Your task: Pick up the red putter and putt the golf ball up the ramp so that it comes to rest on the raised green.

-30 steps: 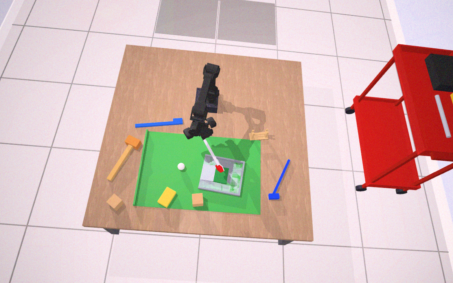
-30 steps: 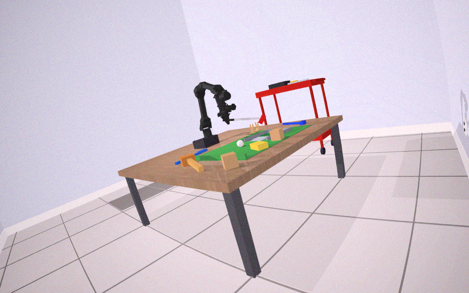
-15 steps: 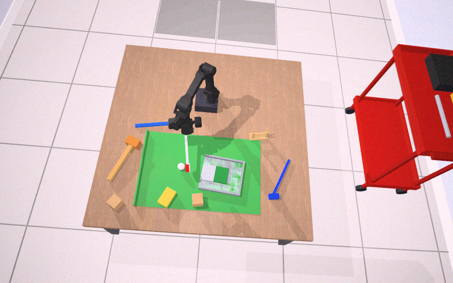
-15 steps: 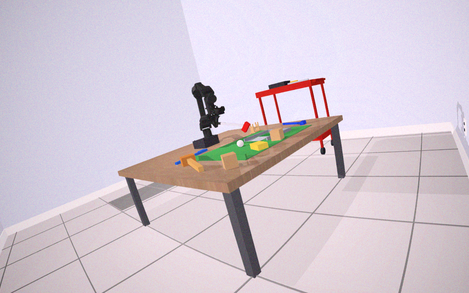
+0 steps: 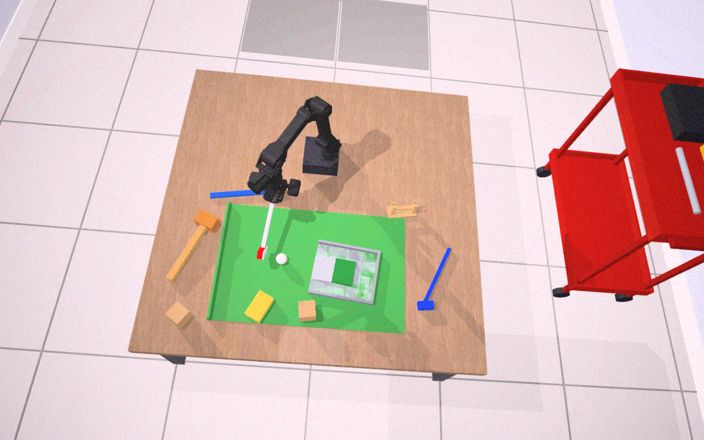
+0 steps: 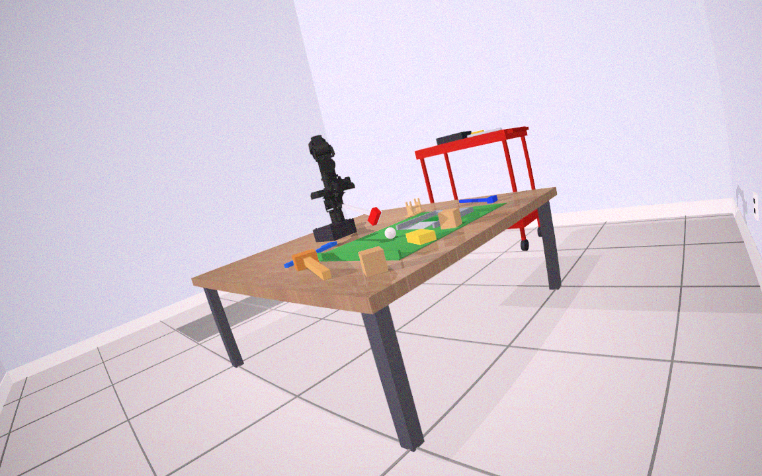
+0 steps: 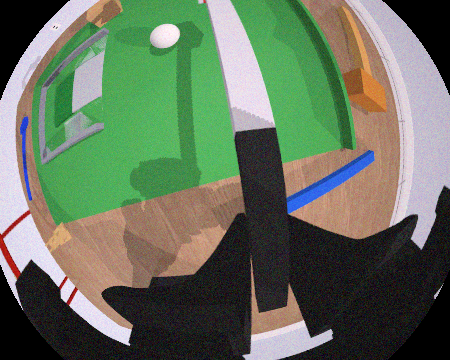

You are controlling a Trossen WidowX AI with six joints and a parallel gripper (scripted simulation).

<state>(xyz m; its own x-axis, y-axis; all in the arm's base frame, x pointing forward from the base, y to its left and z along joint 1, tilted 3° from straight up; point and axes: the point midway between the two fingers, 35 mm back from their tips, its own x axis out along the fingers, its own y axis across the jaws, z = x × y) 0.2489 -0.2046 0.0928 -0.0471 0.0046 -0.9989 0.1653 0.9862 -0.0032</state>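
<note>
Now: gripper tip 12 cm short of the red putter and 2 cm to the left of it. Round my gripper tip: green mat (23 cm ahead, 15 cm to the left, 14 cm below); white golf ball (22 cm ahead, 3 cm to the left, 12 cm below); yellow block (40 cm ahead, 4 cm to the right, 12 cm below).
</note>
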